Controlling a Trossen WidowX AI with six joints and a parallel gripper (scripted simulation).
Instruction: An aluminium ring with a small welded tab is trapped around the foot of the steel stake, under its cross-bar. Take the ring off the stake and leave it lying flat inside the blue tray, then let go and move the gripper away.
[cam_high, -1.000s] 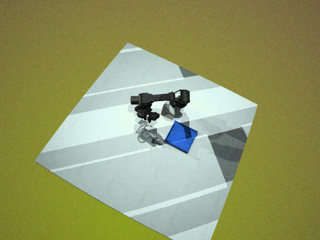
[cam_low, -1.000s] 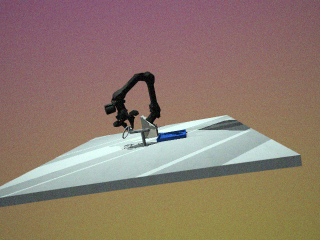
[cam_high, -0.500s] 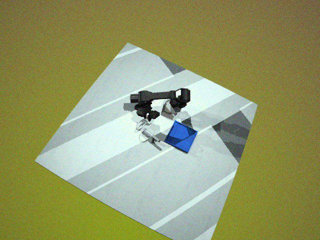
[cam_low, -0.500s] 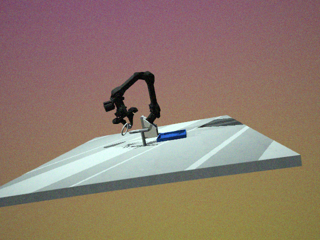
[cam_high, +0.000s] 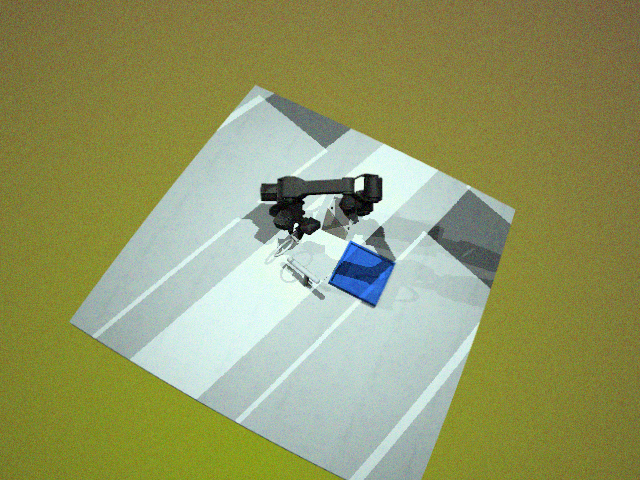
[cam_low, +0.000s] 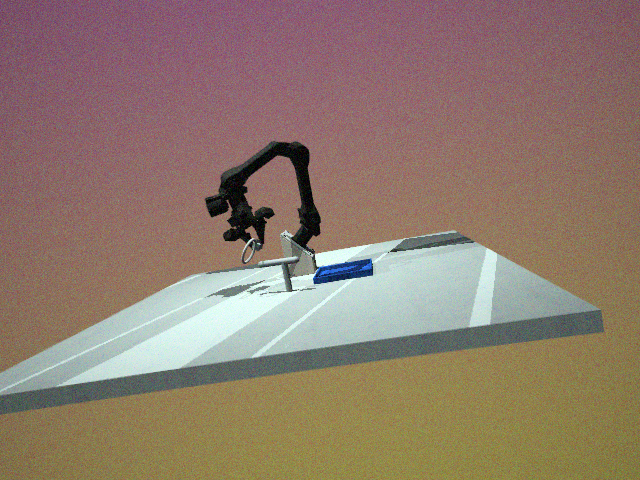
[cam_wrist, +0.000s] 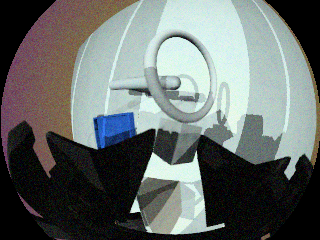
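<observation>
Right now my gripper tip is 5 cm past the blue tray, 26 cm to the right of it and 14 cm above it. From my gripper tip the other things lie so: aluminium ring: 4 cm ahead, 2 cm to the right.
</observation>
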